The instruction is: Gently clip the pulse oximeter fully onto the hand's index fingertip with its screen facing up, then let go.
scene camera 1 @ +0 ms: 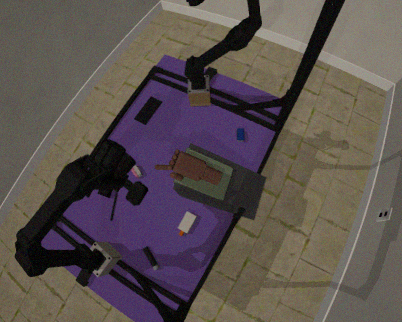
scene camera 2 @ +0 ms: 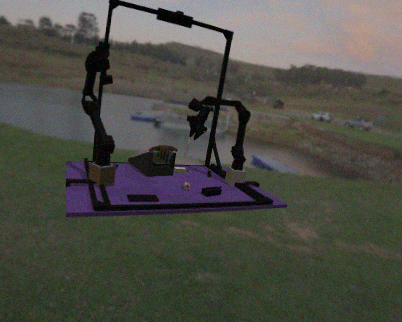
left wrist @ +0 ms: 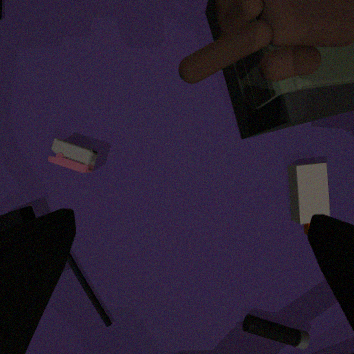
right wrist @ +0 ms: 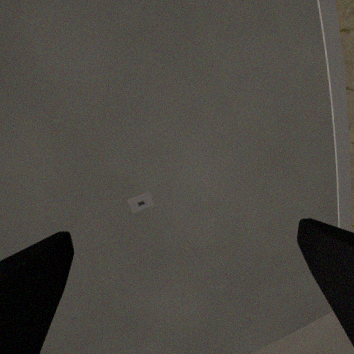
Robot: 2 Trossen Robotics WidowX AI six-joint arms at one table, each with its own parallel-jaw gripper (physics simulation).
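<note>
The pulse oximeter, pale grey with a pink part along one side, lies on the purple mat. The brown hand rests on a sloped dark stand with a green pad. Its index finger sticks out past the stand's edge, bare. My left gripper is open and empty, high above the mat; in its wrist view the oximeter is at the upper left, beyond the left fingertip. My right gripper is open and empty, turned toward a grey wall.
The dark stand is bulky. A white box with an orange end, a dark cylinder, a thin black stick, a blue object, a black block and a flat black rectangle lie around.
</note>
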